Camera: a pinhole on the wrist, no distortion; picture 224 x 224 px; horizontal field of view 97.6 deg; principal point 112.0 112.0 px. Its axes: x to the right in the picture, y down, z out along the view. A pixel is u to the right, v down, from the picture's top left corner.
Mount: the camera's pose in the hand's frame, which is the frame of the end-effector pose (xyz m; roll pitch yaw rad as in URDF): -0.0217 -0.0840 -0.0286 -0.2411 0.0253 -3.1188
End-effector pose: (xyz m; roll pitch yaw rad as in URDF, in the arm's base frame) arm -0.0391 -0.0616 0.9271 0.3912 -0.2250 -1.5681
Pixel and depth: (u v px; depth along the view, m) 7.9 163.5 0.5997
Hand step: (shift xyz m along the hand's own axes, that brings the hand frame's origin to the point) 0.6121 -0.5187 0.4945
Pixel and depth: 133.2 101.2 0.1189
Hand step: -0.0500 -0.1003 0.0893
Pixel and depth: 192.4 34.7 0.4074
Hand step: -0.3724 0.1227 0.4351
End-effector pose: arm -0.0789 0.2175 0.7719 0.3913 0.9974 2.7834
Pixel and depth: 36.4 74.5 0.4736
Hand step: 0.3291 -0.0132 0.4836
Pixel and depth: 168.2 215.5 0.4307
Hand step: -0.2639 -0.6340 0.2747
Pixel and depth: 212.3 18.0 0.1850
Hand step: -0.2194 0.0396 0.1885
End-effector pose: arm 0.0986 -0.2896 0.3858 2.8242 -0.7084 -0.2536
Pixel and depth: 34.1 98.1 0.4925
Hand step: 0.3580 -0.1252 0.4761
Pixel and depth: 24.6 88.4 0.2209
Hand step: 0.1694 -0.0808 0.2035
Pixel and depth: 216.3 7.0 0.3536
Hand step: -0.4151 0.1904 0.3955
